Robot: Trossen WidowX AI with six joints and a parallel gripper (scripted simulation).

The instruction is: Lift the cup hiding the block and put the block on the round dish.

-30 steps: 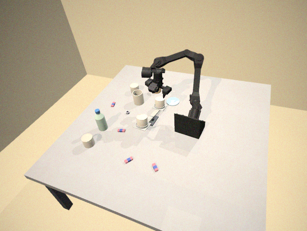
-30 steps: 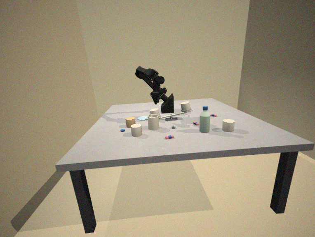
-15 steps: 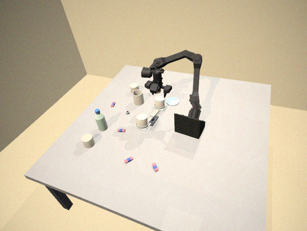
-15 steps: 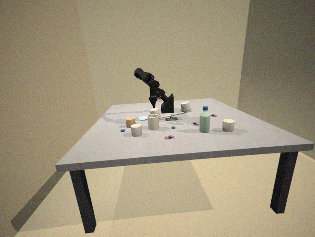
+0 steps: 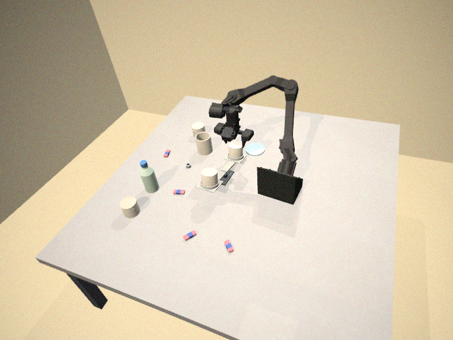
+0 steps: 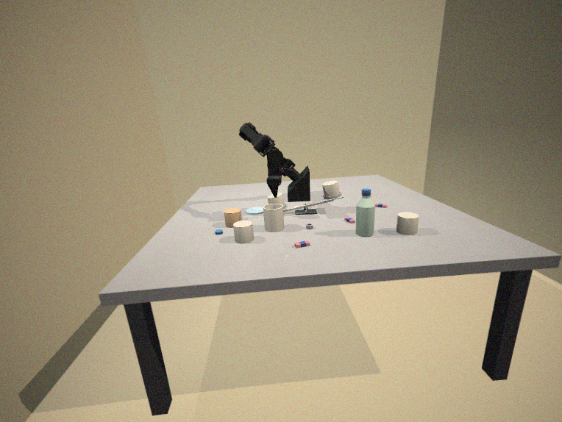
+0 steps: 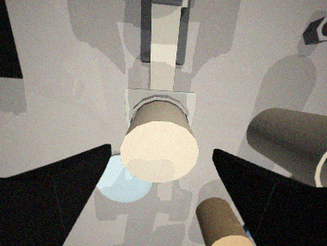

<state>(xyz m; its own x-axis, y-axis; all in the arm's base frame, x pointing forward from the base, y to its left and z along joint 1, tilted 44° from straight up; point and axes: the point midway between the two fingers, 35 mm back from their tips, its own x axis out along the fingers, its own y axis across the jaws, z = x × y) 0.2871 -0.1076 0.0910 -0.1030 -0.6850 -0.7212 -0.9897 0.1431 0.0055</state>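
Now: the green block 50 mm below my gripper tip. The rest, counted from my gripper tip: pale blue round dish (70 mm behind, 100 mm to the right, 90 mm below); then balance (10 mm ahead, 130 mm to the left, 50 mm below); then orange cylinder (110 mm ahead, 180 mm to the right, 60 mm below).
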